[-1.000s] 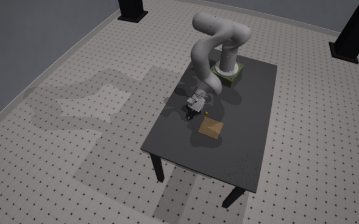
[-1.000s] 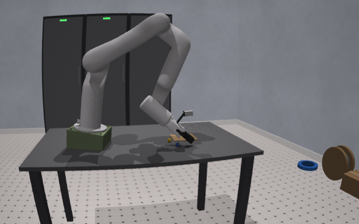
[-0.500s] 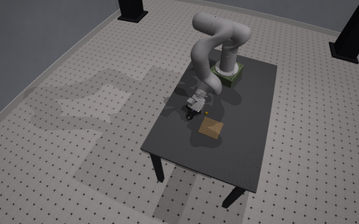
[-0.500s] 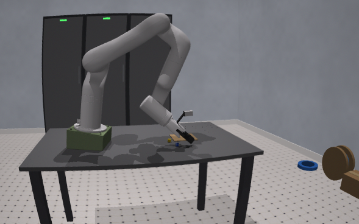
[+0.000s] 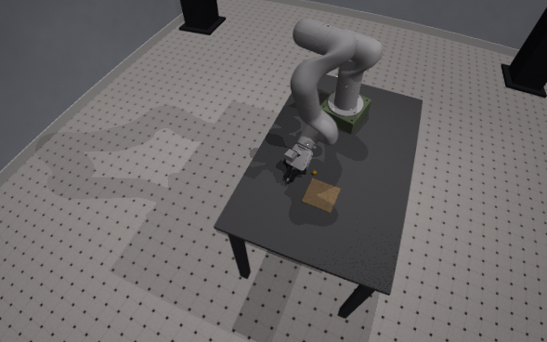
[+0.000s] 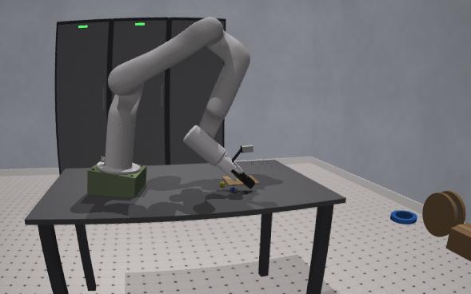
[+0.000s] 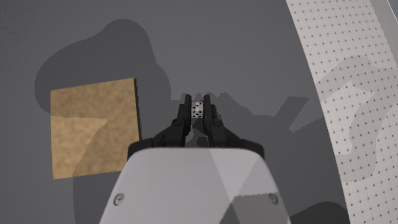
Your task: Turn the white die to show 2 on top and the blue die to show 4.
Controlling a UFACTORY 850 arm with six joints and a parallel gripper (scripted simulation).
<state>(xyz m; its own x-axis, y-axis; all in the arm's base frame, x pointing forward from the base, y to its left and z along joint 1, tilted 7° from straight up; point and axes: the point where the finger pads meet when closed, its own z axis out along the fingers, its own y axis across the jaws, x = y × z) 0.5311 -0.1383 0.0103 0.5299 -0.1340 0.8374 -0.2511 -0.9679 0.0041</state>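
Now: hand 70 mm past the blue die, 30 mm above it and 10 mm to the right of it. Also, from my hand: yellow die: 100 mm to the left, 80 mm behind, 30 mm below; white die: 10 mm below, 10 mm ahead; tan mat: 160 mm to the left, 40 mm below, 20 mm ahead.
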